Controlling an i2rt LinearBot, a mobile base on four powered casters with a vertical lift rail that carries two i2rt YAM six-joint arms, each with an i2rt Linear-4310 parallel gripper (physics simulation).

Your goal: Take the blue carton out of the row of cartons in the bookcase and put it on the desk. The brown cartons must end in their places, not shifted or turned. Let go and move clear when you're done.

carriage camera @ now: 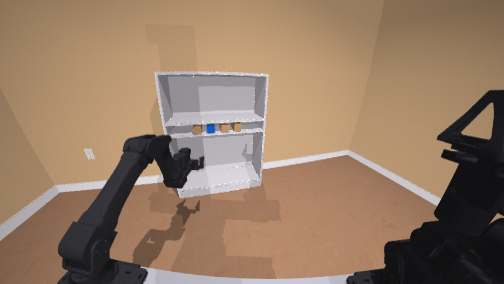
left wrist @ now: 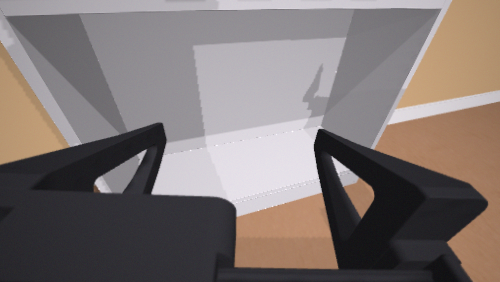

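The blue carton (carriage camera: 211, 128) stands on the narrow middle shelf of the white bookcase (carriage camera: 265, 100) (left wrist: 280, 199), second from the left in the row. A brown carton (carriage camera: 197, 129) stands to its left, and two more brown cartons (carriage camera: 224, 128) (carriage camera: 237, 127) stand to its right. The cartons appear apart from each other. My left gripper (carriage camera: 200, 161) (left wrist: 240, 134) is open and empty, in front of the bookcase's lower compartment and below the row of cartons. My right gripper (carriage camera: 442, 146) is open and empty at the right edge of the carriage view, far from the bookcase. The desk does not show.
The bookcase stands against the tan wall (carriage camera: 310, 90) on the brown floor (carriage camera: 310, 215). Its side panels and shelf boards border the carton row above and below. A white baseboard (carriage camera: 305, 159) runs along the wall. An outlet (carriage camera: 89, 153) is on the wall at the left.
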